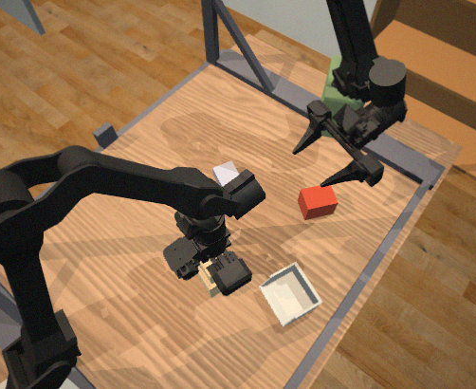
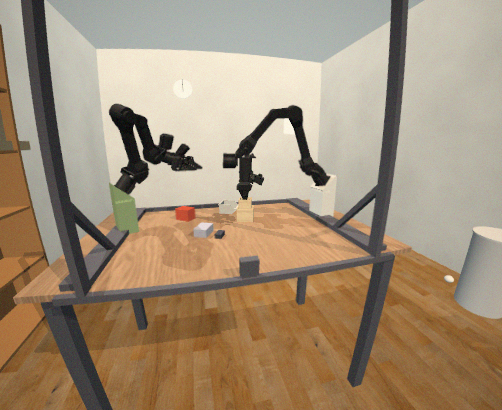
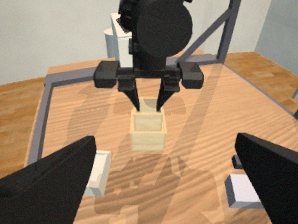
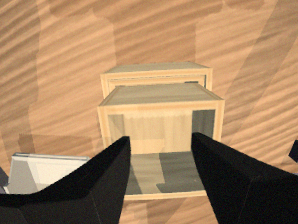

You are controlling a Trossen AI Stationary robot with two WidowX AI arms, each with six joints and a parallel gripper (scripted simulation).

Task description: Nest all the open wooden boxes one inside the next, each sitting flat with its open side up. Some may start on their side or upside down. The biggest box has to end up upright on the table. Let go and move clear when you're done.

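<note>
My right gripper is now 50 mm above the small tan wooden box. Also, from my right hand: white box (150 mm ahead, 100 mm below, 60 mm to the left); small dark block (180 mm behind, 140 mm to the left, 110 mm below); medium tan wooden box (100 mm below).
</note>
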